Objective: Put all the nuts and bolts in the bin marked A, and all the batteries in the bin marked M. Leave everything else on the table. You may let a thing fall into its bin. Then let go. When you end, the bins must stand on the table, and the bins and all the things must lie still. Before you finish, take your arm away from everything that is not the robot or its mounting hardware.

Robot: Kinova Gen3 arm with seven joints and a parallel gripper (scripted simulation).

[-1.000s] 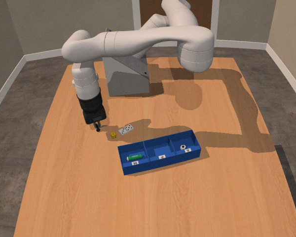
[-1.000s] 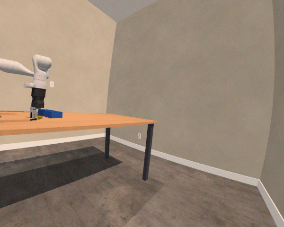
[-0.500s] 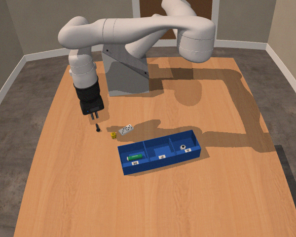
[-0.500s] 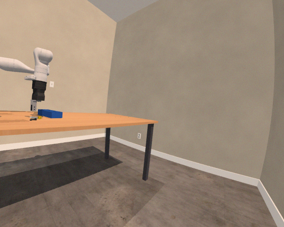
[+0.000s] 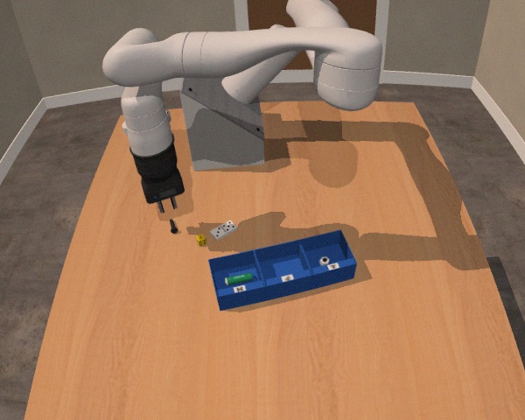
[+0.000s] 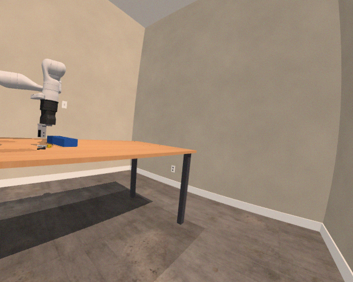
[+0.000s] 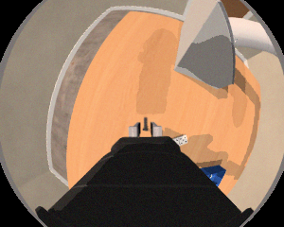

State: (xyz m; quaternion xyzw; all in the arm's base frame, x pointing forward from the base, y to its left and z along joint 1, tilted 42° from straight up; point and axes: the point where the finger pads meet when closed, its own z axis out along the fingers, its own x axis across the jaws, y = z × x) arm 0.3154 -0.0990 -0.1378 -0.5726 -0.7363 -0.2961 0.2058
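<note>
The black bolt is 7 cm below my hand and 1 cm ahead of it. Also, from my hand: yellow die (7 cm below, 6 cm to the left, 5 cm ahead); green battery (16 cm ahead, 12 cm to the left, 6 cm below); white domino (11 cm to the left, 7 cm below, 3 cm ahead).
</note>
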